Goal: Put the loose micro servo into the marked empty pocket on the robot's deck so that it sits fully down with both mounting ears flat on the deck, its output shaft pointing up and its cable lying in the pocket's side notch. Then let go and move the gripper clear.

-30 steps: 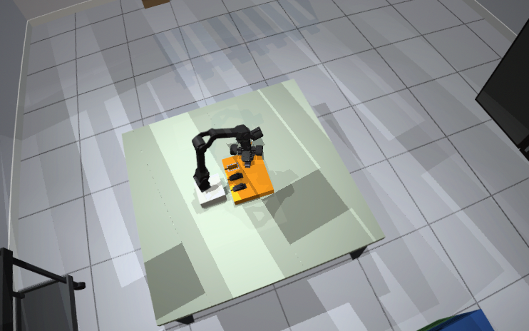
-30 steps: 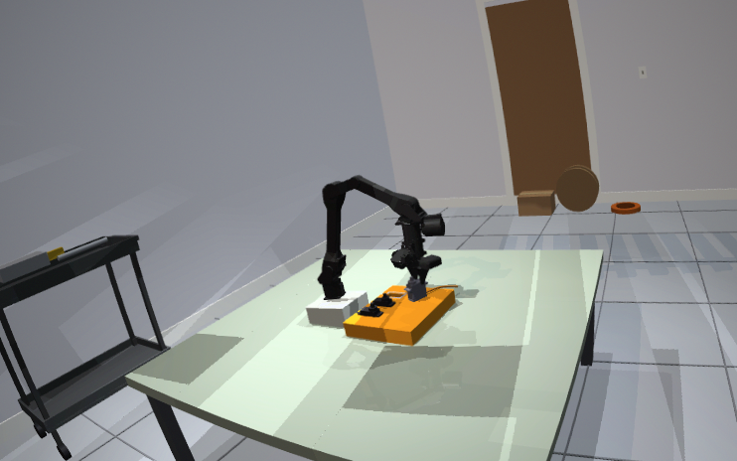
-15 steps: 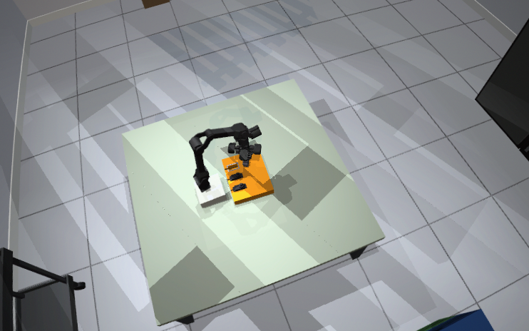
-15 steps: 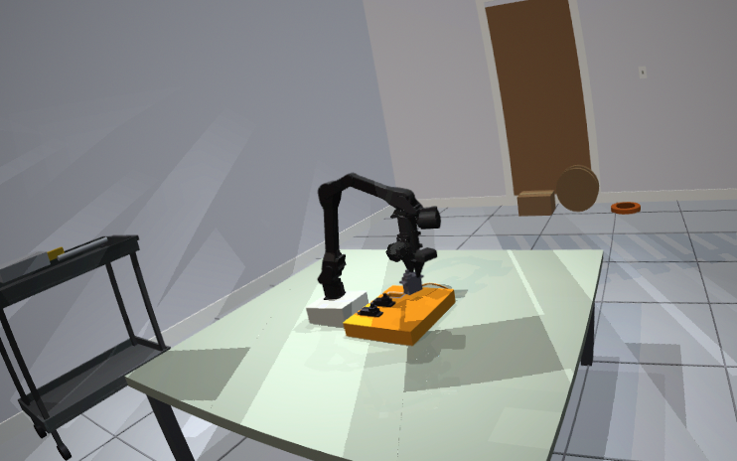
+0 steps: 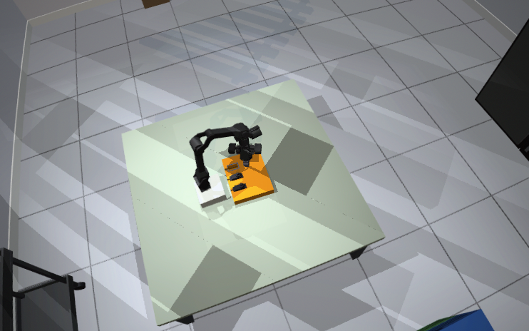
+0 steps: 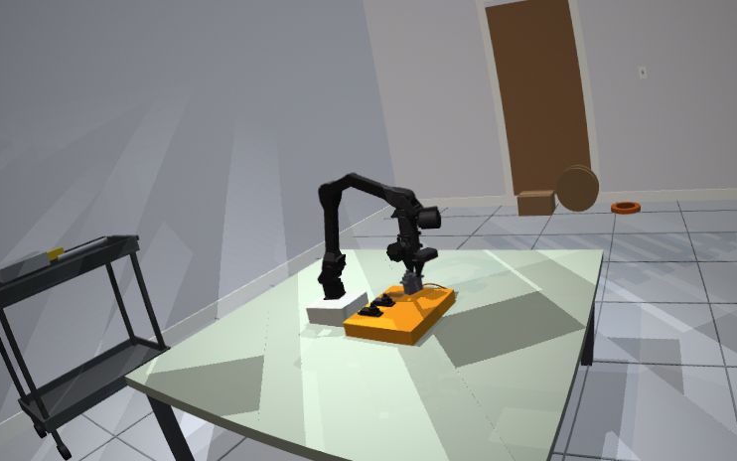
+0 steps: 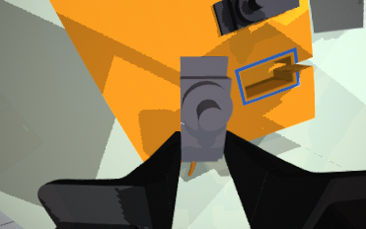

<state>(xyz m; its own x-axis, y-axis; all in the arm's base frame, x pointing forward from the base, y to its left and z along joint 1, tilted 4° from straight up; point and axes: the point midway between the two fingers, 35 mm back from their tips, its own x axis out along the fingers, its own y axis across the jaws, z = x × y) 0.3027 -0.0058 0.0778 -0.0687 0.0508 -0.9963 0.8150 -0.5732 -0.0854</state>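
Now: gripper tip 100 mm above the orange deck and 80 mm to the left of it.
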